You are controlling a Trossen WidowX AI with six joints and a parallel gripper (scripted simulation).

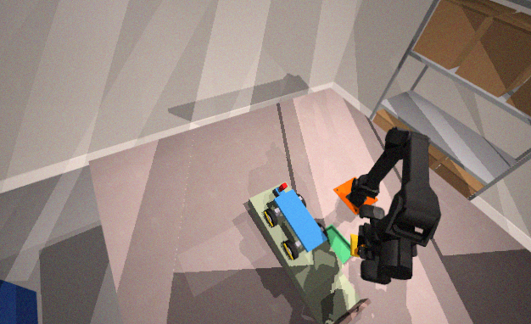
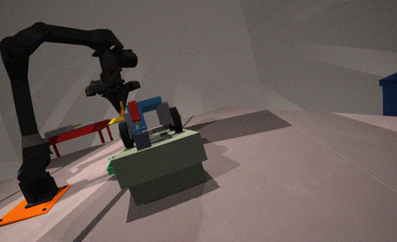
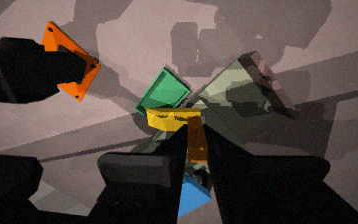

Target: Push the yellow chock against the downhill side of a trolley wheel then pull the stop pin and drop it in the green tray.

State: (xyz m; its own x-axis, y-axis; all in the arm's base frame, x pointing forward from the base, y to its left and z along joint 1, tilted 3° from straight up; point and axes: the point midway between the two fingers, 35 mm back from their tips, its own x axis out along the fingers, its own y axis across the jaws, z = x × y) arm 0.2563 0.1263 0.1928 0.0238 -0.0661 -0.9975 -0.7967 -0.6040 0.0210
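My gripper tip is 20 mm past the yellow chock, 10 mm to the left of it and 10 mm above it. The rest, counted from my gripper tip: blue trolley: 60 mm ahead, 180 mm to the right, 40 mm below; pale green ramp: 60 mm ahead, 170 mm to the right, 110 mm below; green tray: 50 mm behind, 60 mm to the right, 160 mm below.
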